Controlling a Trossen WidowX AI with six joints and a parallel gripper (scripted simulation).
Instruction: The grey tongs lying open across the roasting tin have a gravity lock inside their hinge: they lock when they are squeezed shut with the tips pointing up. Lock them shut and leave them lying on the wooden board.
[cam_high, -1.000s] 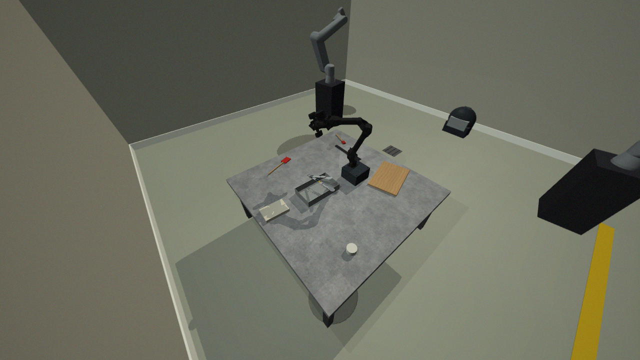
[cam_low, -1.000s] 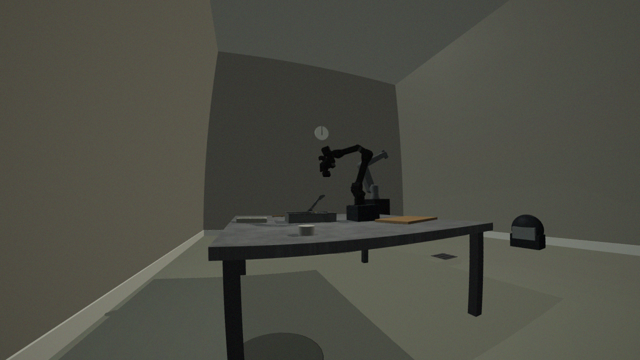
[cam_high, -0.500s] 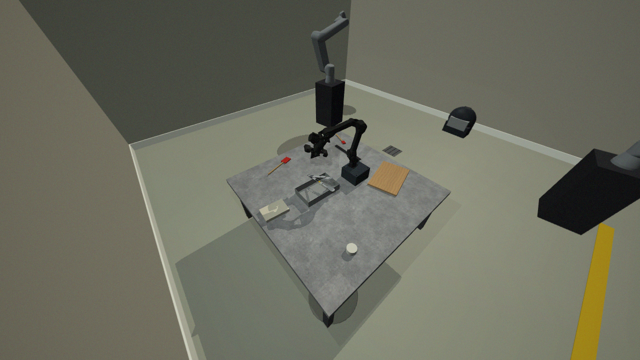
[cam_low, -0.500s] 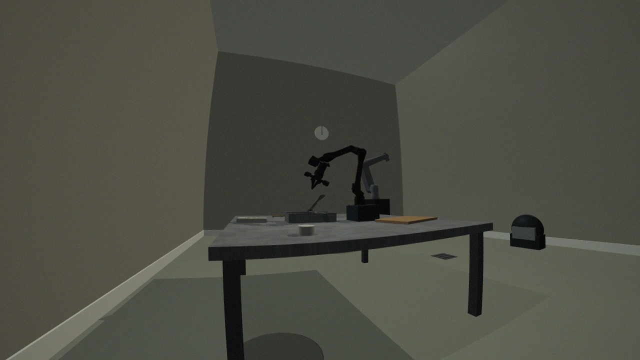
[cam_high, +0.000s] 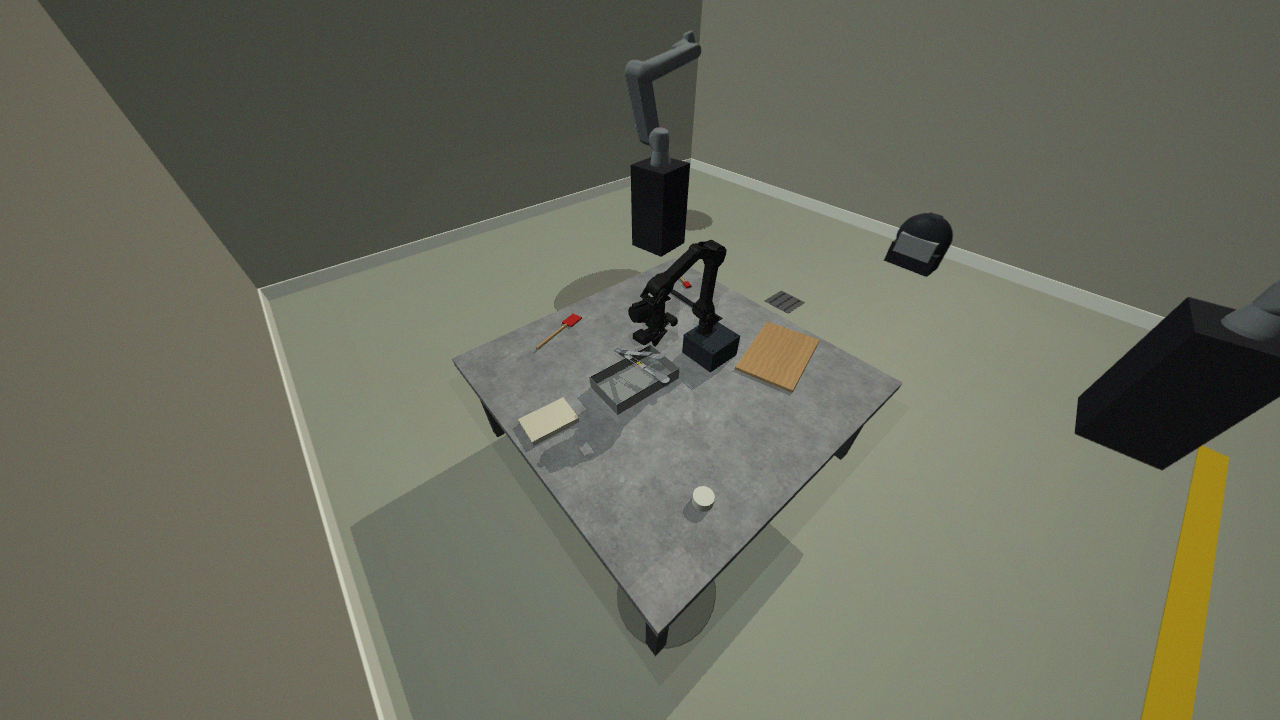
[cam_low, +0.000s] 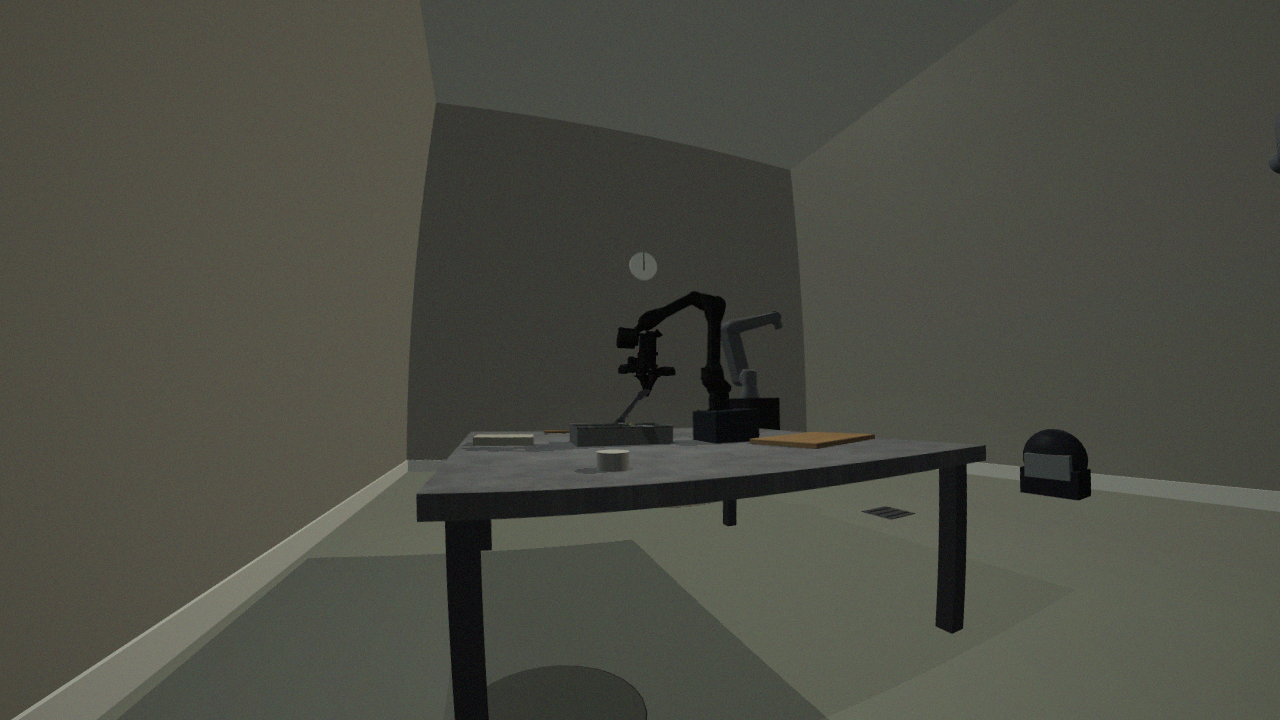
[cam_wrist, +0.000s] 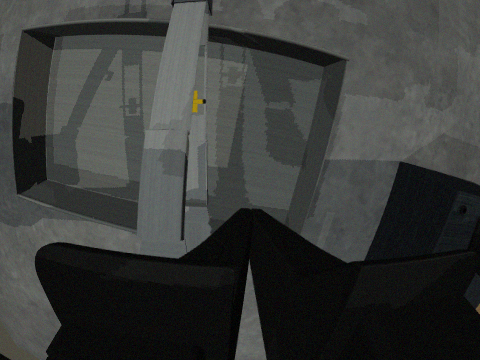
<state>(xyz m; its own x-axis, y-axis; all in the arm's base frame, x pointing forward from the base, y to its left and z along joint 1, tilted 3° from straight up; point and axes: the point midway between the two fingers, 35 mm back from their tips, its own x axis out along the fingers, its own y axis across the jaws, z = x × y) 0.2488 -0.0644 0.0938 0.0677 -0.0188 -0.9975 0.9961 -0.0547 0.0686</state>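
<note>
The yellow piece lies 9 cm below my gripper tip, 5 cm to the right of it and 4 cm ahead of it. The rest, counted from my gripper tip: roasting tin 12 cm below, 9 cm ahead, 3 cm to the right; dark bar 48 cm behind, 15 cm below, 13 cm to the right; cream slab 44 cm ahead, 14 cm below, 13 cm to the right.
</note>
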